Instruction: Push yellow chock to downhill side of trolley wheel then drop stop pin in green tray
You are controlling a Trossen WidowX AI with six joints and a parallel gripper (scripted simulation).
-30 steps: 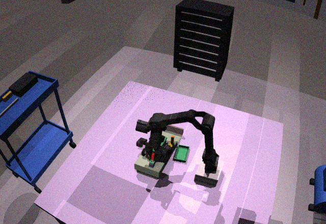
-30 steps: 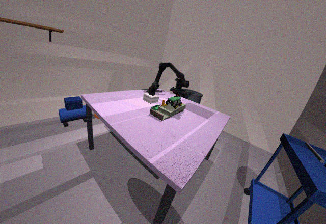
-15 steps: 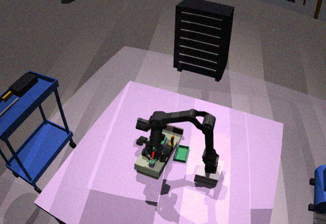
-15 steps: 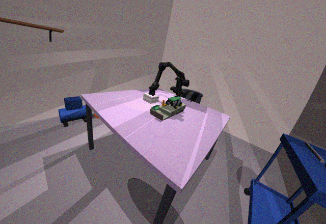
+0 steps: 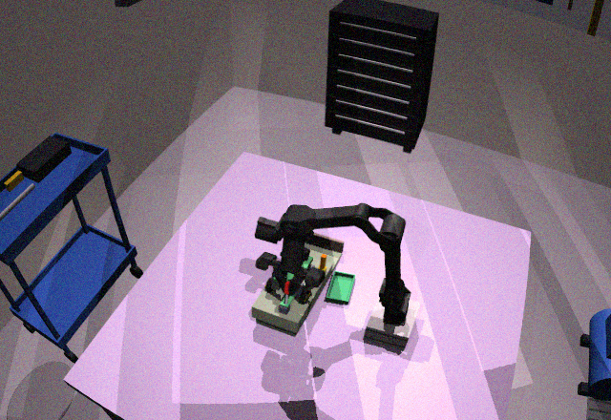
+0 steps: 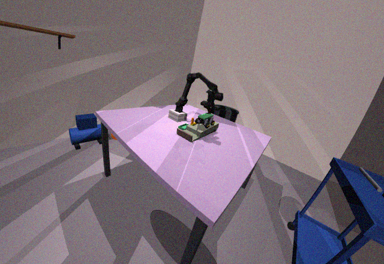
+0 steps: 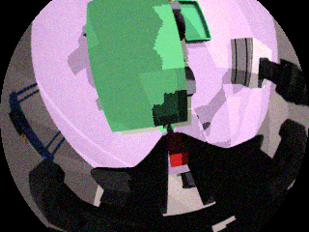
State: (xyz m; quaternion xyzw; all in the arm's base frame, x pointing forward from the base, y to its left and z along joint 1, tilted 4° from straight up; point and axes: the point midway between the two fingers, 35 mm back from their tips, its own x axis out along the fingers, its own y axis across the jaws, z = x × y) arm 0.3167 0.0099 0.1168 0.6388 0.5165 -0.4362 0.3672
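Right now the green tray is 14 cm behind my gripper tip, 17 cm to the right of it and 16 cm below it. The rest, counted from my gripper tip: green-topped trolley 9 cm to the right, 4 cm below; red-headed stop pin right at my gripper tip; grey ramp block 10 cm to the right, 11 cm below.
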